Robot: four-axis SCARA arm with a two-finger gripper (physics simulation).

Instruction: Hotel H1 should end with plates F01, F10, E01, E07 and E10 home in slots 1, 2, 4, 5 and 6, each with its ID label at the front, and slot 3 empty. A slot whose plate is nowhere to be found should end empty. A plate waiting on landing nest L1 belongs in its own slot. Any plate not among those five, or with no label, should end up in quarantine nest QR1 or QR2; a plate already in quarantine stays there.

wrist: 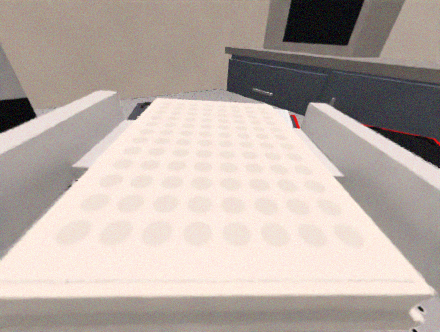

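Note:
A cream plate with rows of round wells (202, 182) fills the middle of the wrist view. Its near edge shows at the bottom, with no readable label on it. My gripper (215, 115) has its two pale fingers against the plate's left and right sides, shut on it. The plate's far side and what is under it are hidden. Behind the plate, a small dark corner of nest L1 (138, 111) shows at the left. A bit of nest QR1 with its red rim (295, 121) shows at the right, mostly hidden. Hotel H1 does not show.
A black nest top with a red edge (407, 142) shows at the right, partly behind the right finger. A dark blue cabinet (280, 82) with a grey top stands at the back right, with a black-fronted grey unit (324, 20) above. A dark object (15, 114) stands at the left edge.

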